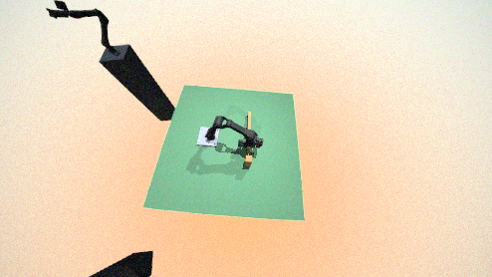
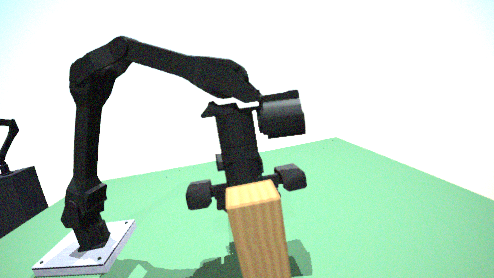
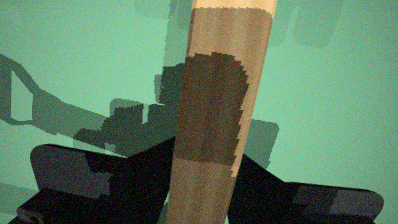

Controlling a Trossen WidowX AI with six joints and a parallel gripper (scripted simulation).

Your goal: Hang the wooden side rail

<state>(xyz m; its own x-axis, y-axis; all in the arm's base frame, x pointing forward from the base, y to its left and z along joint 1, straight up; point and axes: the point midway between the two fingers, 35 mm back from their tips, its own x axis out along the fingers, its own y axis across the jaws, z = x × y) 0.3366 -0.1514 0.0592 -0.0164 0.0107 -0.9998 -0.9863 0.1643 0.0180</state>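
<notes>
My gripper tip is now 2 cm past the wooden headboard post, 14 cm to the left of it and 4 cm below it.
</notes>
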